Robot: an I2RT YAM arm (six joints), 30 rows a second.
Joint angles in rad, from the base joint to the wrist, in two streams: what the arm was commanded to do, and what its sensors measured. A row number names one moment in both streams.
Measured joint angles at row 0:
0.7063, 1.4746, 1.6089, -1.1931, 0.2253, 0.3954
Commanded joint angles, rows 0 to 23:
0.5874, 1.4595, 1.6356, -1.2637, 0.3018, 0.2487
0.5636, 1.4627, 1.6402, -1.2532, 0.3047, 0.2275
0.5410, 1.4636, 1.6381, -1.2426, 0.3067, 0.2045
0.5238, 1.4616, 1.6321, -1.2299, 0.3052, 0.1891
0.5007, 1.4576, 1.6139, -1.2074, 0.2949, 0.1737
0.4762, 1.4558, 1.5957, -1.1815, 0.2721, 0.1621
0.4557, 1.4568, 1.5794, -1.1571, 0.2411, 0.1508
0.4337, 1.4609, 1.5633, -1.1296, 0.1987, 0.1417
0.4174, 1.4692, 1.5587, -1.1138, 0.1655, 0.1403
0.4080, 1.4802, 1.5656, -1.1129, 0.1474, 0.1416
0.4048, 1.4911, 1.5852, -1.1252, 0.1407, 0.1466
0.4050, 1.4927, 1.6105, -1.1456, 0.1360, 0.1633
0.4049, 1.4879, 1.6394, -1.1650, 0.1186, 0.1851
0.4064, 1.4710, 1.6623, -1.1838, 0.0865, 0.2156
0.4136, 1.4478, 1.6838, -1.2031, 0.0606, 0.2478
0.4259, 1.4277, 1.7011, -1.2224, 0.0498, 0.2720
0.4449, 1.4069, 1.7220, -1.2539, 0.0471, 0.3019
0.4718, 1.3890, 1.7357, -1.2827, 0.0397, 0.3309
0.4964, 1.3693, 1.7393, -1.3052, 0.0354, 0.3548
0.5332, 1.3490, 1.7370, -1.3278, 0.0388, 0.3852
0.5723, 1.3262, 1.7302, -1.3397, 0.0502, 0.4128
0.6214, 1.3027, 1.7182, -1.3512, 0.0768, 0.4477
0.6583, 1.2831, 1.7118, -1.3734, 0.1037, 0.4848
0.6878, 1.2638, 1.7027, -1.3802, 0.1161, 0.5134
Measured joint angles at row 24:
0.6243, 1.3121, 1.7054, -1.2671, 0.0658, 0.3786
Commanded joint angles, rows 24 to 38:
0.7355, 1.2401, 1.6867, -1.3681, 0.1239, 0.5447
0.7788, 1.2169, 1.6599, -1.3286, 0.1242, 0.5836
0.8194, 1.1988, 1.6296, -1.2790, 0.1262, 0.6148
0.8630, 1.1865, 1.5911, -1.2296, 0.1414, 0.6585
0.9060, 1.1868, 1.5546, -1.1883, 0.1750, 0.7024
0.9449, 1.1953, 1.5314, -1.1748, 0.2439, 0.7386
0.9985, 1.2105, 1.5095, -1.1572, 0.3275, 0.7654
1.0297, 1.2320, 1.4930, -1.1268, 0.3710, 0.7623
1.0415, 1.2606, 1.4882, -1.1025, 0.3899, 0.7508
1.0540, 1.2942, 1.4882, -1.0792, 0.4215, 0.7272
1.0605, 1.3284, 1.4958, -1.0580, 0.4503, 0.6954
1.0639, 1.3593, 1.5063, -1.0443, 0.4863, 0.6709
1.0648, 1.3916, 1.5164, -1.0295, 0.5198, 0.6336
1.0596, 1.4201, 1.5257, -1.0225, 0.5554, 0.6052
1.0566, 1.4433, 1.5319, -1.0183, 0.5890, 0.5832
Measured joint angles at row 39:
1.0592, 1.4101, 1.5131, -1.0794, 0.4088, 0.6468
